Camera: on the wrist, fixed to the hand. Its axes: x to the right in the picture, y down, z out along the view.
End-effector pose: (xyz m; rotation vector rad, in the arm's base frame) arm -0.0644 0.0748 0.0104 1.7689 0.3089 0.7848
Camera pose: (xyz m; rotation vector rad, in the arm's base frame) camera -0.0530 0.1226 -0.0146 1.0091 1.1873 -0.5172
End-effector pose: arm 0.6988 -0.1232 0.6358 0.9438 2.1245 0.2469
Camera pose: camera 0.6472 -0.1306 0.6179 -0.8008 1.9666 -0.4921
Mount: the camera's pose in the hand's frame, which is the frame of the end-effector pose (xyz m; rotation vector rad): 0.0268 -0.0415 -0.0245 -0.1202 -0.2591 -1.5378
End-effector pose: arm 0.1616 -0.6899 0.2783 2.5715 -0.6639 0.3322
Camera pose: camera 0.2027 -0.6563 0.2931 2.2430 1.1943 -0.5288
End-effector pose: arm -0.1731 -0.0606 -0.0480 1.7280 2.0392 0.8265
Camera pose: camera -0.2253 -0.0434 -0.0522 -0.1022 2.2241 0.1386
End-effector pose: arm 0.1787 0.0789 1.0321 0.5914 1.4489 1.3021
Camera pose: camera 0.1591 0.0806 0.9806 -0.4432 1.0810 0.0556
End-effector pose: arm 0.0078 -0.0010 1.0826 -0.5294 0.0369 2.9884
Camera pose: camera -0.0043 0.0419 1.0502 -0.0445 -0.3805 1.5121
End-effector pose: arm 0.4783 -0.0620 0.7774 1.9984 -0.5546 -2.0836
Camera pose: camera 0.5055 -0.0380 0.7359 -1.3193 -0.9144 1.6657
